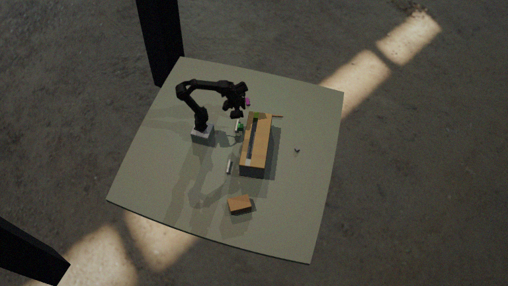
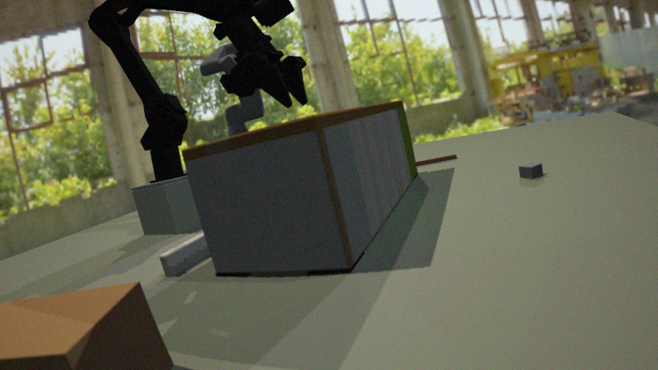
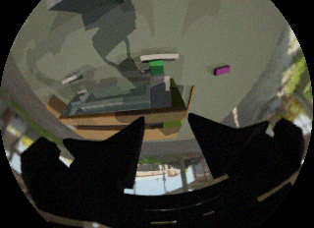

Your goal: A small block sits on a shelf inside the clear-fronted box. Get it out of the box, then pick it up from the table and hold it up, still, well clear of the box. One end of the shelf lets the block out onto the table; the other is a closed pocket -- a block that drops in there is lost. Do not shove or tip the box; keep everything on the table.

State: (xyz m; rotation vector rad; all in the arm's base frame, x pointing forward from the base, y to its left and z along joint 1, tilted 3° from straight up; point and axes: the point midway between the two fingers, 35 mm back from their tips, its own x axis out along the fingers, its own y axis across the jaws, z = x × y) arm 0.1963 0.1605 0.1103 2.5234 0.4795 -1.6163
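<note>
My gripper tip is 14 cm above the small green block, 2 cm past it and 1 cm to the left of it. Also, from my gripper tip: thin stick (17 cm to the left, 16 cm below, 10 cm ahead); long box (12 cm to the right, 10 cm below, 10 cm ahead); small grey cube (37 cm ahead, 15 cm below, 1 cm to the left).
</note>
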